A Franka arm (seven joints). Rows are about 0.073 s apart.
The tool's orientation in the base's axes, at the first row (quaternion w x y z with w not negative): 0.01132 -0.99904 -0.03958 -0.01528
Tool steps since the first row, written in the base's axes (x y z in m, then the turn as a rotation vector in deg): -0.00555 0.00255 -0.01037 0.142 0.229 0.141; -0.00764 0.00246 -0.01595 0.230 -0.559 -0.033; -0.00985 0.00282 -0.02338 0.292 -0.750 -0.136; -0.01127 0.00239 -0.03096 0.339 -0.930 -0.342; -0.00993 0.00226 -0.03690 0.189 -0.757 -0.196; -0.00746 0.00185 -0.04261 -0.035 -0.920 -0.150; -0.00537 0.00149 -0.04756 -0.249 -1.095 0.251; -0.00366 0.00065 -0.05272 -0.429 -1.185 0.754; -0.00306 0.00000 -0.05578 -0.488 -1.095 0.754; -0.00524 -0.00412 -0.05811 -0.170 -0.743 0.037
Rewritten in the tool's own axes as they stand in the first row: -0.00566 -0.00276 0.01026 0.164 -0.220 -0.131; -0.00792 -0.00272 0.01577 0.184 0.576 0.026; -0.01033 -0.00309 0.02314 0.228 0.774 0.127; -0.01201 -0.00261 0.03066 0.254 0.961 0.330; -0.01088 -0.00225 0.03663 0.123 0.774 0.183; -0.00863 -0.00152 0.04240 -0.112 0.917 0.127; -0.00673 -0.00089 0.04740 -0.326 1.066 -0.284; -0.00525 0.00019 0.05259 -0.497 1.131 -0.794; -0.00480 0.00095 0.05565 -0.549 1.036 -0.794; -0.00737 0.00493 0.05781 -0.227 0.726 -0.060
